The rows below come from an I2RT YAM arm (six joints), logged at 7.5 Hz.
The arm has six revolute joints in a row. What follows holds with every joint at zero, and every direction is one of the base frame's.
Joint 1 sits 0.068 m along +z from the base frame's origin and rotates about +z.
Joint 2 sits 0.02 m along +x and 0.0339 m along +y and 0.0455 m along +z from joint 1 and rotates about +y.
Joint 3 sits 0.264 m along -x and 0.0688 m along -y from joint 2 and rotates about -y.
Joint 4 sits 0.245 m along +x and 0.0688 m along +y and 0.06 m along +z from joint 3 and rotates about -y.
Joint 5 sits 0.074 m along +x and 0.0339 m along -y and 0.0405 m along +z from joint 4 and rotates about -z.
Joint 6 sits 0.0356 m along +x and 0.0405 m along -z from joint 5 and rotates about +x.
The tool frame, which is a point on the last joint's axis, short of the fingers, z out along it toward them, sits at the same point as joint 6; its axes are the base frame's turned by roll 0, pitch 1.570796 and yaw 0 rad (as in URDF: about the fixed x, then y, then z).
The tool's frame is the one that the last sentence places.
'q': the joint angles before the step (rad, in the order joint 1, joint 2, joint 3, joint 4, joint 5, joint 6). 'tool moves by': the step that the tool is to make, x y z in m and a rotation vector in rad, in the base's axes. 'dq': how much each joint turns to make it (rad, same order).
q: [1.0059, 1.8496, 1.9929, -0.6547, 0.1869, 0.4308]
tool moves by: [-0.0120, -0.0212, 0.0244, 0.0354, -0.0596, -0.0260]
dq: [0.0003, -0.0850, -0.0299, 0.0100, 0.0378, -0.0161]
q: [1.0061, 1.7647, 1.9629, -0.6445, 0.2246, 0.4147]
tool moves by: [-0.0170, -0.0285, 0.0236, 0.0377, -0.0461, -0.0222]
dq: [0.0002, -0.1094, -0.0486, -0.0024, 0.0281, -0.0083]
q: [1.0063, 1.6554, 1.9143, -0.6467, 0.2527, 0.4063]
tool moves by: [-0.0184, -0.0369, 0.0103, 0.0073, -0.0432, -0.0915]
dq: [-0.0031, -0.1422, -0.1124, -0.0010, 0.0942, 0.0020]
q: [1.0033, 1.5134, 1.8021, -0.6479, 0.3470, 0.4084]
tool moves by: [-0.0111, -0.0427, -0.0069, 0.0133, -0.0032, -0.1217]
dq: [-0.0394, -0.1574, -0.1645, 0.0065, 0.0754, 0.0360]
